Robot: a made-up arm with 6 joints.
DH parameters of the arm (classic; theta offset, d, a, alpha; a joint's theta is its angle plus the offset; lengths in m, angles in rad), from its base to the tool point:
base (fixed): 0 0.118 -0.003 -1.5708
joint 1: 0 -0.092 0.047 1.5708
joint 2: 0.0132 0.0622 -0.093 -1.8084
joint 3: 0 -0.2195 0.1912 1.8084
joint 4: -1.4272 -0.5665 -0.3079 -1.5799
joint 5: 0 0.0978 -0.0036 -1.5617
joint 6: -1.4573 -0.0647 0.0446 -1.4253
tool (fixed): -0.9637 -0.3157 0 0
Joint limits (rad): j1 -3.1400..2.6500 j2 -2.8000..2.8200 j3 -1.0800..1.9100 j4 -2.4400..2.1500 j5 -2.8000..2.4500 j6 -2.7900..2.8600
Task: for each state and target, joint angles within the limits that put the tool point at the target. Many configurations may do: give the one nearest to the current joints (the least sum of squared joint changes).
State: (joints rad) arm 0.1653 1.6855 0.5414 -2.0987 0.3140 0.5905
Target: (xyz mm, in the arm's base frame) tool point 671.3 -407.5 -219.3
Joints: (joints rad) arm 0.0857 1.3094 0.6469 -2.4134 0.8887 0.5440
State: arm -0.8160 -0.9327 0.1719 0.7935 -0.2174 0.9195
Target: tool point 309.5 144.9 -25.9
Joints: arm -0.7634 -0.7434 0.1033 1.2135 -0.3236 1.6306
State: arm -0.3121 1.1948 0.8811 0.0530 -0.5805 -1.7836
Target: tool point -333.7 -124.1 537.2
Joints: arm 0.4687 0.4913 1.7073 0.2326 -0.5518 -1.6956
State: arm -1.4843 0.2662 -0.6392 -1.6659 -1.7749 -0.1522
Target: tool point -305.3 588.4 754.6
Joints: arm -1.8016 0.7383 -1.0800 -1.4388 -1.6963 -0.3694
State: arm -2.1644 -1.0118 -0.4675 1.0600 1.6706 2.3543
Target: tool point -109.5 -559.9 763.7
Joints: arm -2.1949 -1.0842 -0.8304 0.2775 1.8479 2.3814
